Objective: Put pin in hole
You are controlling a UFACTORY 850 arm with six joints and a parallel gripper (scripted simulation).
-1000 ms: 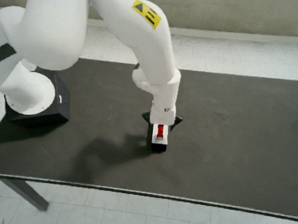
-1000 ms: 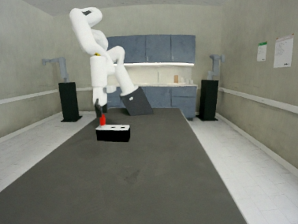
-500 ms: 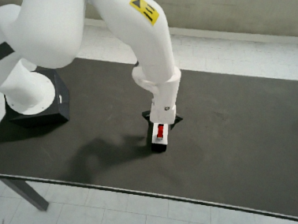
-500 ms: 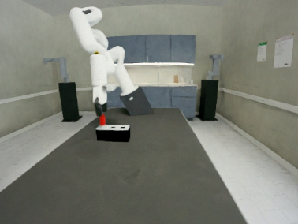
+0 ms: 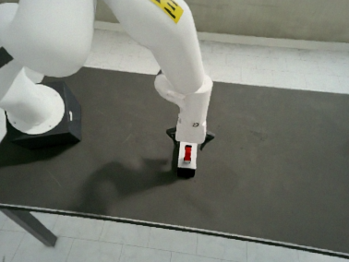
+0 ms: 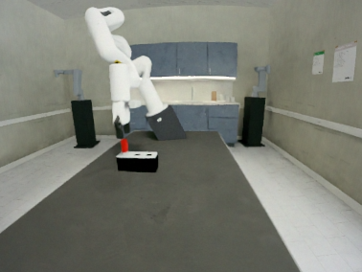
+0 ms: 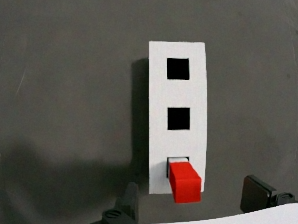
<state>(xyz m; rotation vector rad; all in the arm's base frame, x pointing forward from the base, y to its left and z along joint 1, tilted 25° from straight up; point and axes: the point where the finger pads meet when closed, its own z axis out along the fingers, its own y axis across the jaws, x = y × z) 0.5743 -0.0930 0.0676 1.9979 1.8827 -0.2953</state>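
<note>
Right now the pin is 50 mm below my hand. The rest, counted from my hand: block 10 mm ahead, 60 mm to the left, 140 mm below.
</note>
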